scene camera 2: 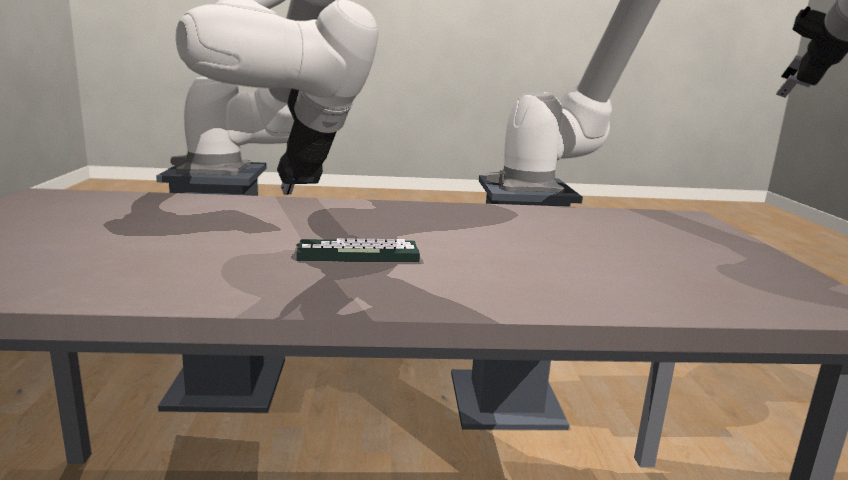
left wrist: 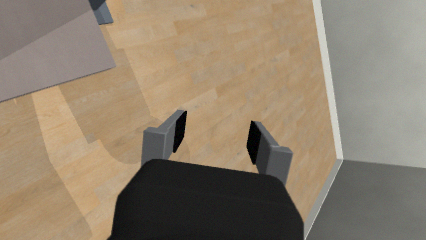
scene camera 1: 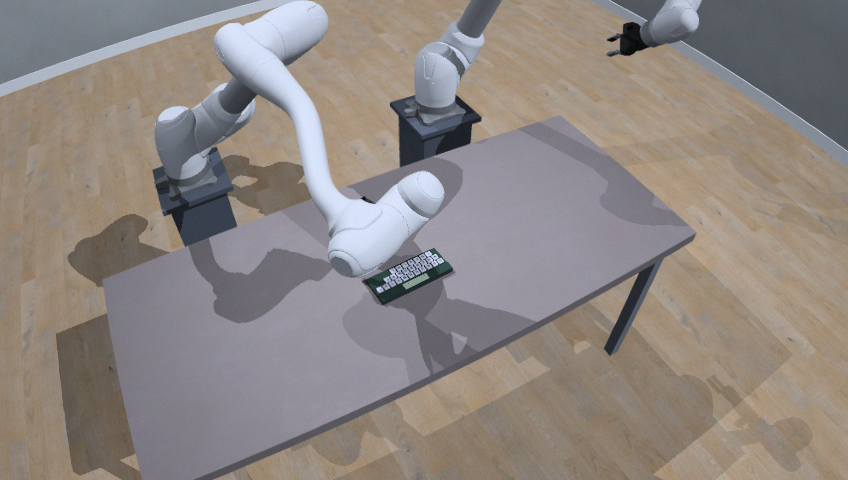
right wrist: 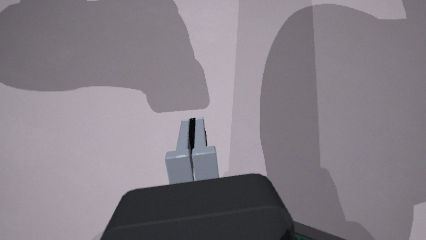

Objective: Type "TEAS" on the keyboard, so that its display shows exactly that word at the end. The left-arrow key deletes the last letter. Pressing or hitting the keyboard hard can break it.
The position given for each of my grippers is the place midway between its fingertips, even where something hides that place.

Scene:
my right gripper: scene camera 2 285, 190; right wrist 194, 131; not seen in the left wrist view (out of frame)

